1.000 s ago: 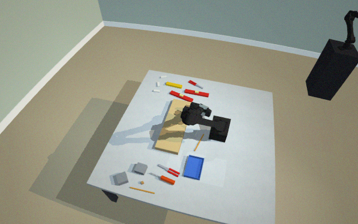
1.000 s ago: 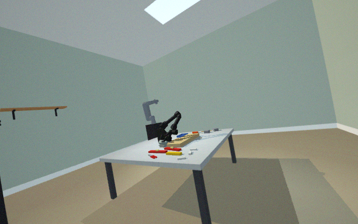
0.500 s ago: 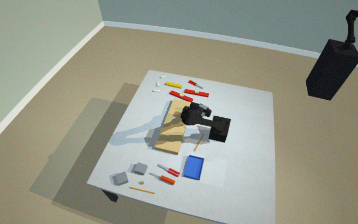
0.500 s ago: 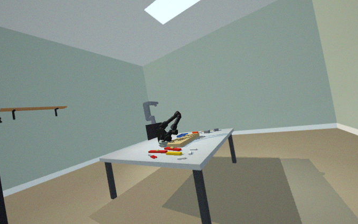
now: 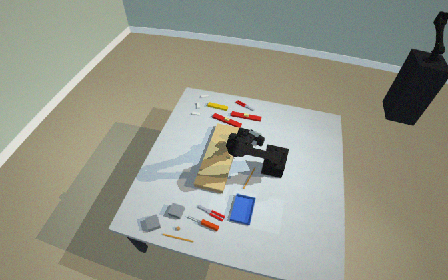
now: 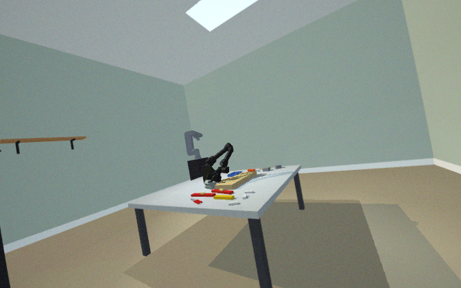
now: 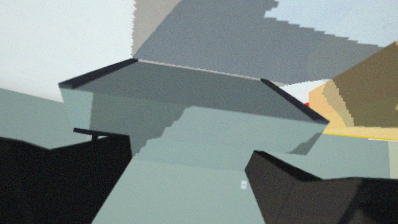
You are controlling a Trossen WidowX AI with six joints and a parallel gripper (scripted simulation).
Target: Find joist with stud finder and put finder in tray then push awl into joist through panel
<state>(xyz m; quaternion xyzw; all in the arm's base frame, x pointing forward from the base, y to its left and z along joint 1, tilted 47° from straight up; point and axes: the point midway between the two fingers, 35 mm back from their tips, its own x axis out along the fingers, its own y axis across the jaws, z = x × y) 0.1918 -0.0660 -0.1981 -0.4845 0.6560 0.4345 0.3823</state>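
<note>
My gripper tip is 10 mm short of the stud finder and 10 mm above it. Also, from my gripper tip: square indicator 30 mm ahead, 20 mm to the right; awl 120 mm to the left, 60 mm below; yellow bar 350 mm ahead, 240 mm to the right, 50 mm below.
</note>
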